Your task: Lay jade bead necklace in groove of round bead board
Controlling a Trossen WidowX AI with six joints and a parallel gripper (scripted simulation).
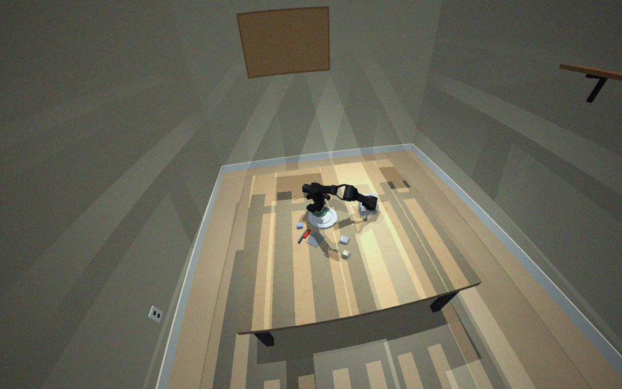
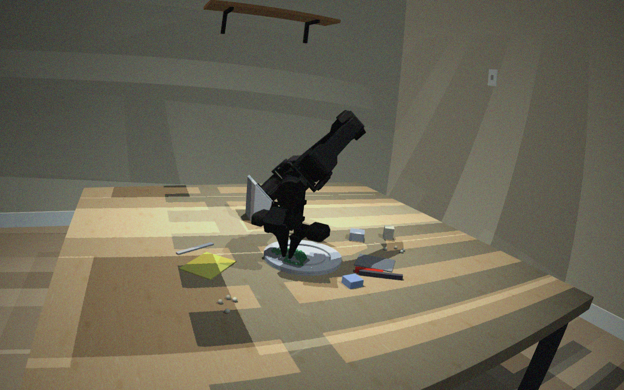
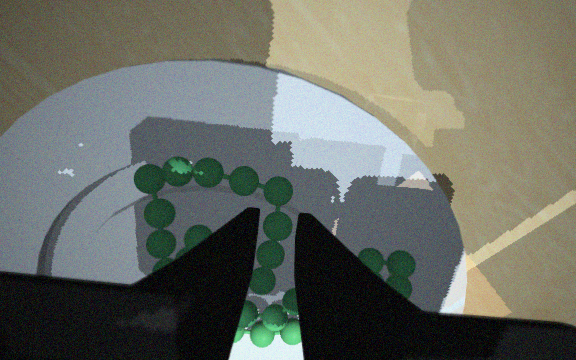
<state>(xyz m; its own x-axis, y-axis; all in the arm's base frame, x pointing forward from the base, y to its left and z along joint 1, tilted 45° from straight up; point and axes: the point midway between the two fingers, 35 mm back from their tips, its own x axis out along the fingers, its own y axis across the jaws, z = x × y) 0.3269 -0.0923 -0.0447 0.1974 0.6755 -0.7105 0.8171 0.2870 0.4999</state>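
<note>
The round grey bead board lies 1 cm behind my gripper tip, 5 cm to the left of it and 1 cm below it. From my gripper tip the other things lie so: yellow sheet 4 cm behind, 19 cm to the right, 1 cm below; blue block 16 cm ahead, 9 cm to the left, 1 cm below; red and black pen 14 cm ahead, 17 cm to the left, 1 cm below.
</note>
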